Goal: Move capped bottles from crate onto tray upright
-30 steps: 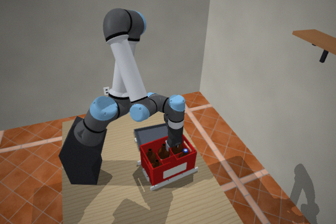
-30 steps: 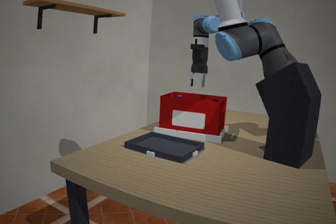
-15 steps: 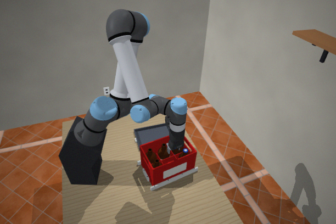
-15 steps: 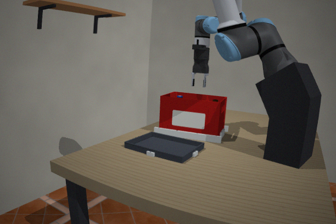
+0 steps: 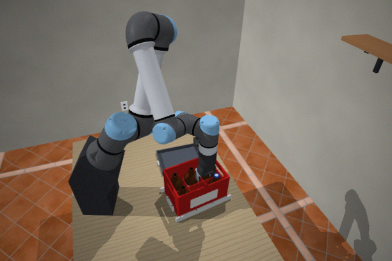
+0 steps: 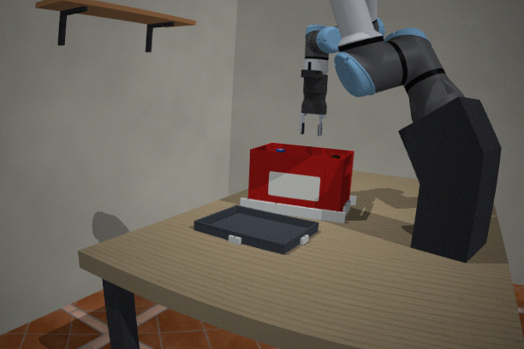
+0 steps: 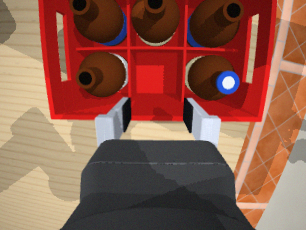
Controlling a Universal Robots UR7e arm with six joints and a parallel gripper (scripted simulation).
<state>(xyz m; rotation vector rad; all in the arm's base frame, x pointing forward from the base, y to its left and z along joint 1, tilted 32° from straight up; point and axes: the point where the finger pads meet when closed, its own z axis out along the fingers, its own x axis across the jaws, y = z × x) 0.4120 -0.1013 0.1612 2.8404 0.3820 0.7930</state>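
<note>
The red crate lies 20 mm behind my hand, 60 mm to the left of it and 150 mm below it. The rest, counted from my hand: dark grey tray: 50 mm behind, 340 mm to the left, 220 mm below.
</note>
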